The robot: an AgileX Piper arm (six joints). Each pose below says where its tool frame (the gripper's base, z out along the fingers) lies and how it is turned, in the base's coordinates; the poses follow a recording.
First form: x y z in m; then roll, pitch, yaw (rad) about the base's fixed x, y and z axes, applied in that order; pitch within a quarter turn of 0, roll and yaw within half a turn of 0.
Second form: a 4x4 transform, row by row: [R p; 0 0 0 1], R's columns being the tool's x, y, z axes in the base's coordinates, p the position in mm. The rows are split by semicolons. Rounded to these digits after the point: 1 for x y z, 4 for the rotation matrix.
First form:
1: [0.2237, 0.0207, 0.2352, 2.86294, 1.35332, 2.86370]
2: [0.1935, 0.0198, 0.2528, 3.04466, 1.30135, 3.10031]
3: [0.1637, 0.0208, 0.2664, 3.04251, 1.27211, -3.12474]
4: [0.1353, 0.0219, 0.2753, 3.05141, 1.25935, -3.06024]
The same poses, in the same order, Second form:
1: -0.2075, 0.0055, 0.9782, 223.7; 0.0592, 0.9982, 0.0070, 20.7; -0.9764, 0.0593, -0.2074, 235.2; 0, 0, 0, 1
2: -0.2660, -0.0521, 0.9626, 193.5; 0.0110, 0.9983, 0.0571, 19.8; -0.9639, 0.0258, -0.2649, 252.8; 0, 0, 0, 1
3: -0.2942, -0.1113, 0.9492, 163.7; -0.0050, 0.9934, 0.1149, 20.8; -0.9557, 0.0291, -0.2928, 266.4; 0, 0, 0, 1
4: -0.3054, -0.1664, 0.9376, 135.3; -0.0249, 0.9857, 0.1668, 21.9; -0.9519, 0.0276, -0.3052, 275.3; 0, 0, 0, 1
